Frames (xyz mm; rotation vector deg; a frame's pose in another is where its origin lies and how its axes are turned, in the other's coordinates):
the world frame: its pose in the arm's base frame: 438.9 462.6 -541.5 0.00 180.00 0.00
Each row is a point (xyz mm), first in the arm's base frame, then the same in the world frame.
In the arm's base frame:
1: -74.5 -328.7 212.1
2: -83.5 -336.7 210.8
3: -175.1 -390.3 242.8
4: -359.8 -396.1 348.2
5: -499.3 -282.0 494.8
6: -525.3 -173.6 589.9
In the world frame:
1: 513.4 -791.3 -753.6
2: 522.4 -799.3 -752.3
3: 614.0 -852.9 -784.3
4: 798.7 -858.7 -889.7
5: 938.2 -744.6 -1036.3
6: 964.2 -636.2 -1131.4

